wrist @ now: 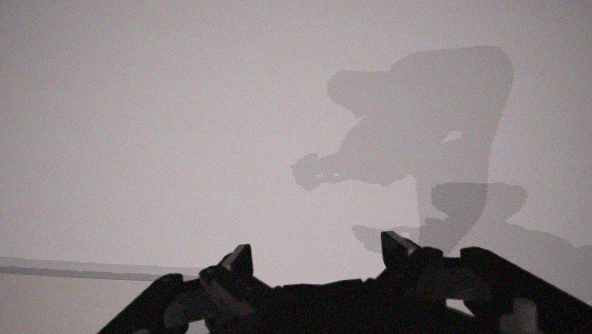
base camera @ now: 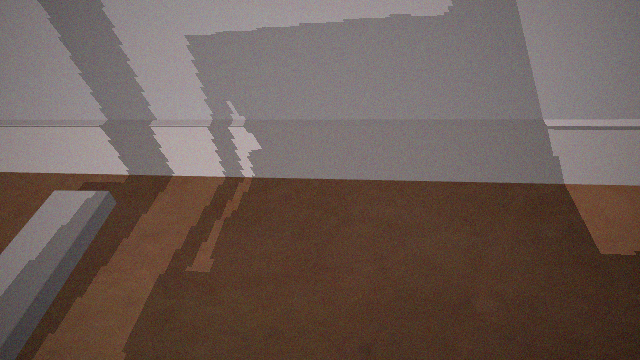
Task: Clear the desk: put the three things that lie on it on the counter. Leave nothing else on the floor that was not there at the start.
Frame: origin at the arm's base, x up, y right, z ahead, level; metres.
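Seen in the pictures: gripper, fingertip midpoint: (wrist: 316, 252).
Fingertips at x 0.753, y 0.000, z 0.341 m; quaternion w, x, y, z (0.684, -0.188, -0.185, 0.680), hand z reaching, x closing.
Note:
A point is followed by its place in that frame.
My gripper (wrist: 316, 252) {y 0.000, x 0.753, z 0.341 m} is open and empty at the bottom of the wrist view, its two dark fingertips wide apart in front of a pale wall. A pale grey bar, a foot of the desk (base camera: 55, 225) {y -0.343, x -0.372, z 0.384 m}, lies on the floor at the left of the base view. The three things, the desk's top and the counter cannot be made out in either view.
The pale wall (base camera: 350, 75) {y 0.023, x -0.249, z 0.475 m} (wrist: 150, 125) {y -0.178, x 0.804, z 0.497 m} stands ahead, with a baseboard (base camera: 375, 150) {y 0.052, x -0.345, z 0.458 m} above the brown floor (base camera: 375, 260) {y 0.039, x -0.396, z 0.331 m}. The arm's shadow falls on the wall in the wrist view. A thin grey band (wrist: 100, 274) {y -0.441, x 0.501, z 0.527 m} runs at lower left; what it belongs to is unclear.

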